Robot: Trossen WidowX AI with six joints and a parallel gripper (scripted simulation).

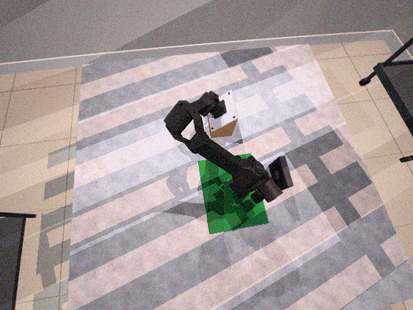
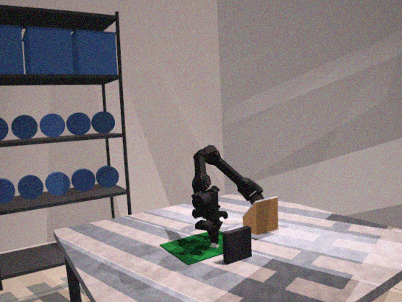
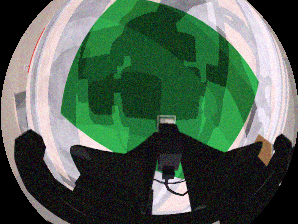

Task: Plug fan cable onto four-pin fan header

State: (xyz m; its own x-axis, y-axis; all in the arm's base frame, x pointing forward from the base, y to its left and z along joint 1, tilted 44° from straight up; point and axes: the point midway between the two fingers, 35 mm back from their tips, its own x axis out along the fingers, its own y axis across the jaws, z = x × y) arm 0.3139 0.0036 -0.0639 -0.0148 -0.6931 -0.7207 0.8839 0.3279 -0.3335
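The pale plug lies 10 mm to the left of my gripper tip and 30 mm below it. From my gripper tip the other things lie so: green board: 20 mm ahead, 40 mm to the right, 50 mm below; then black fan: 10 mm behind, 150 mm to the left, 30 mm above.
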